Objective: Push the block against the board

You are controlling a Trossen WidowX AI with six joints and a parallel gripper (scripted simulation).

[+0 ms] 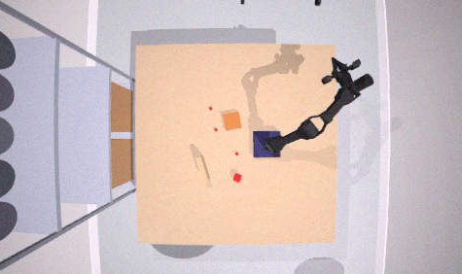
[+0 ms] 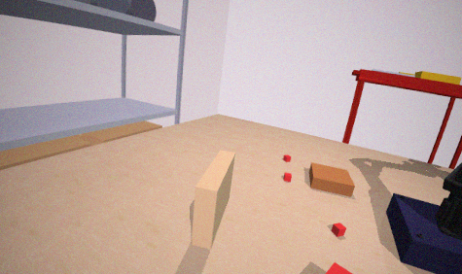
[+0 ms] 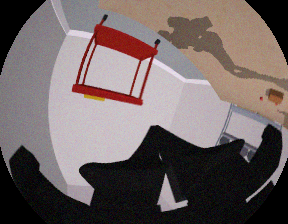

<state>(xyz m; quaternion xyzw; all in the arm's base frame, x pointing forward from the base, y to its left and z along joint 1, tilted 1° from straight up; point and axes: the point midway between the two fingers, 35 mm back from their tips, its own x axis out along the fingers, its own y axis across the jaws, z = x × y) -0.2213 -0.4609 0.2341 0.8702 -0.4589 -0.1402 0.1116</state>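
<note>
The board lies 580 mm ahead of my gripper tip, 680 mm to the left of it and 230 mm below it. The rest, counted from my gripper tip: orange square block (450 mm ahead, 370 mm to the left, 270 mm below); then red cube (360 mm ahead, 720 mm to the left, 260 mm below).
</note>
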